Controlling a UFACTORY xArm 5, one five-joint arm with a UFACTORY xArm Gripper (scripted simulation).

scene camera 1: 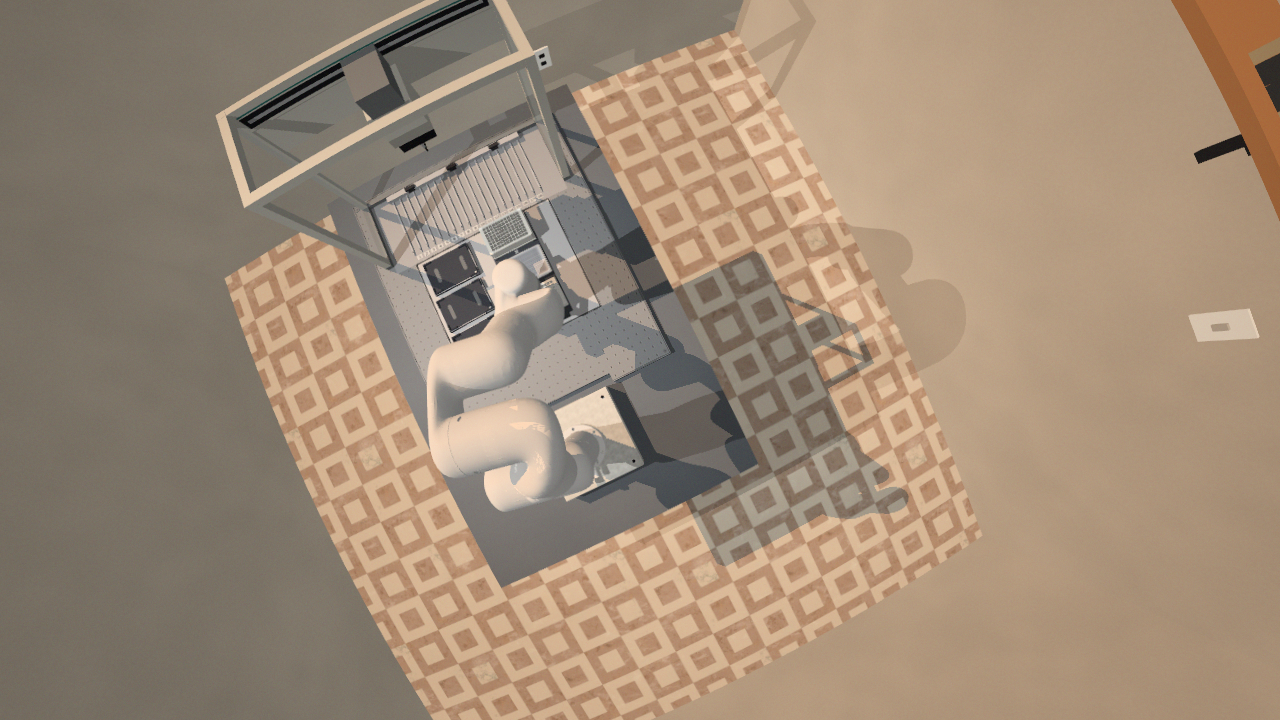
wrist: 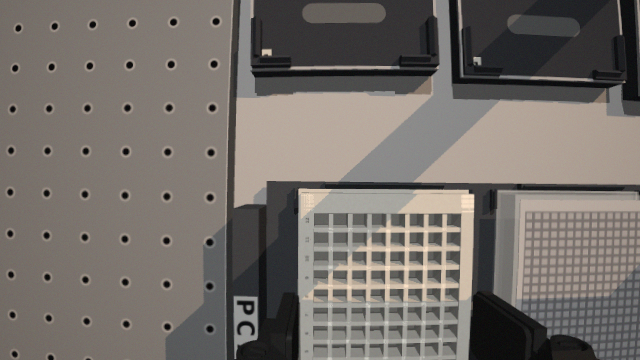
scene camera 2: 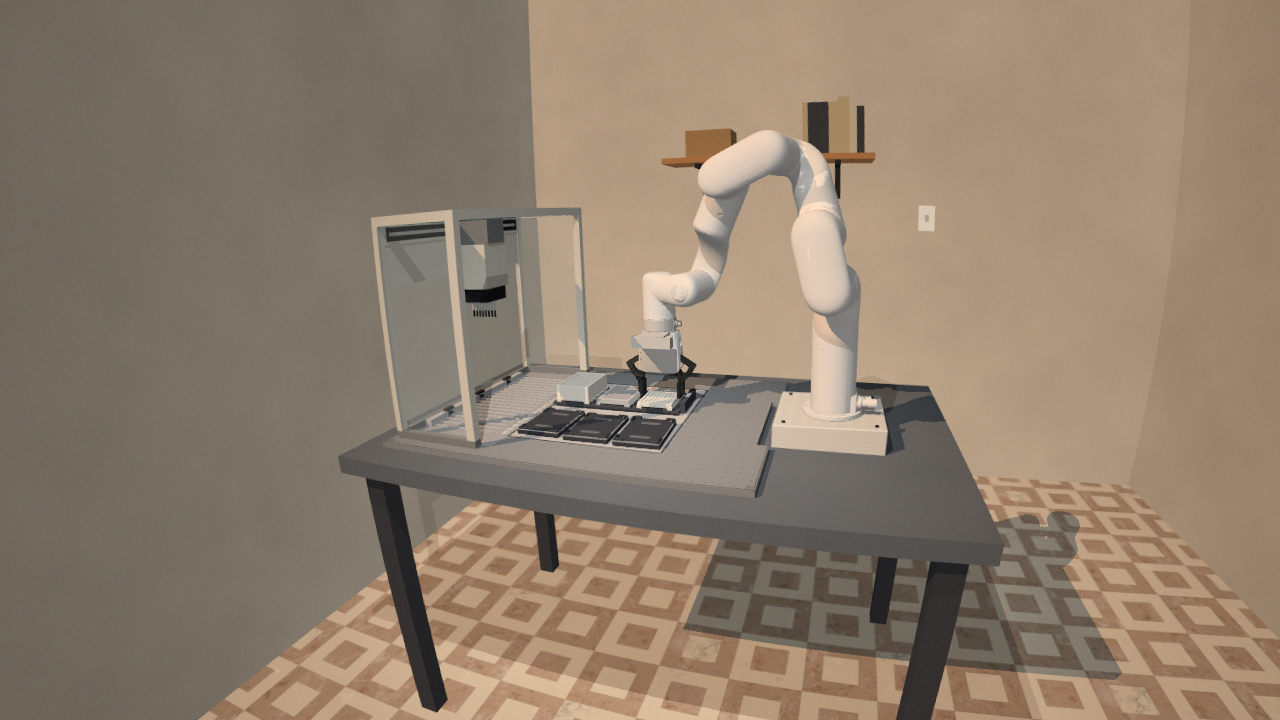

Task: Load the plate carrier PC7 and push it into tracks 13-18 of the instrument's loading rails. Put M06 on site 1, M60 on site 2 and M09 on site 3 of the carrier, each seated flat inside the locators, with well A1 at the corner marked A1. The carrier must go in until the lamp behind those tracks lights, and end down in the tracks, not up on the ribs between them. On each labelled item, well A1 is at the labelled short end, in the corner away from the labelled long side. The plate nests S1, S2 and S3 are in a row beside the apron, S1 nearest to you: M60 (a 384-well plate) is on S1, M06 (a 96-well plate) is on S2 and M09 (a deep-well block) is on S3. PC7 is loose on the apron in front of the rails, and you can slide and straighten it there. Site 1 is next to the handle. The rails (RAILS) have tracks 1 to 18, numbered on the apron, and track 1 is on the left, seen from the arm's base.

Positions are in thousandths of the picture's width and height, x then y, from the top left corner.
Observation:
I see my gripper (scene camera 2: 517, 549) and a plate carrier PC7 (scene camera 2: 534, 563).
The plate carrier PC7 is seen too in the wrist view (wrist: 413, 657). My gripper shows as well in the wrist view (wrist: 604, 896).

